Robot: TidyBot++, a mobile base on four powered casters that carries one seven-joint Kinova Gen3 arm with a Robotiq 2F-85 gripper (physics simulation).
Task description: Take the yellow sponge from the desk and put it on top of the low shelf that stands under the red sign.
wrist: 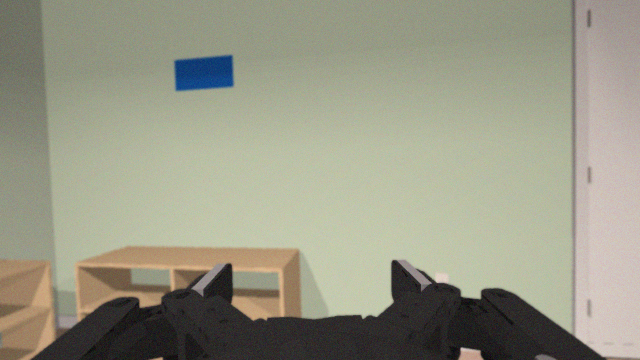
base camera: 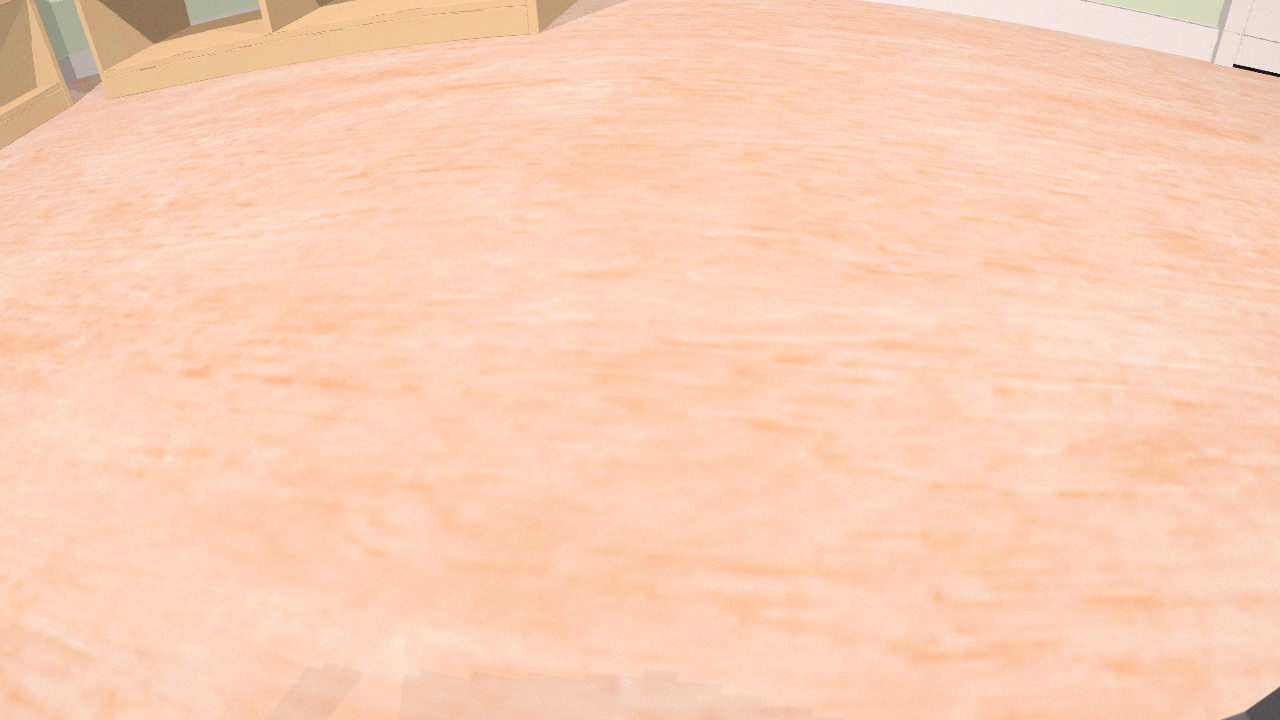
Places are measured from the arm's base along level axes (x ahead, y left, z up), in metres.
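Pixels of known places: gripper, fingertip midpoint: [wrist: 312, 279].
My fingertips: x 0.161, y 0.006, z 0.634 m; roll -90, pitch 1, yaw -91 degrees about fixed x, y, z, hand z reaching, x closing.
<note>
Behind a point stands the place of what it marks.
My gripper [wrist: 312, 279] @(x 0.161, y 0.006, z 0.634 m) is open, with bare space between its fingers and a pale green wall beyond. The yellow sponge, the desk and the red sign do not show in either view. A low wooden shelf [wrist: 200, 257] @(x 1.681, y 0.619, z 0.214 m) stands against the wall at the lower left in the wrist view, under a blue sign [wrist: 204, 73] @(x 1.937, y 0.638, z 1.352 m). My left finger covers part of this shelf.
Another wooden shelf [wrist: 51, 300] @(x 1.739, y 1.505, z -0.019 m) shows at the far left of the wrist view. In the base camera view, a shelf's bottom board [base camera: 358, 53] @(x 1.499, y 0.506, z -0.395 m) stands at the upper left, with a second shelf [base camera: 35, 111] @(x 1.624, y 1.530, z -0.357 m) beside it. A white door [wrist: 615, 150] @(x 1.459, y -1.676, z 0.758 m) is at the right.
</note>
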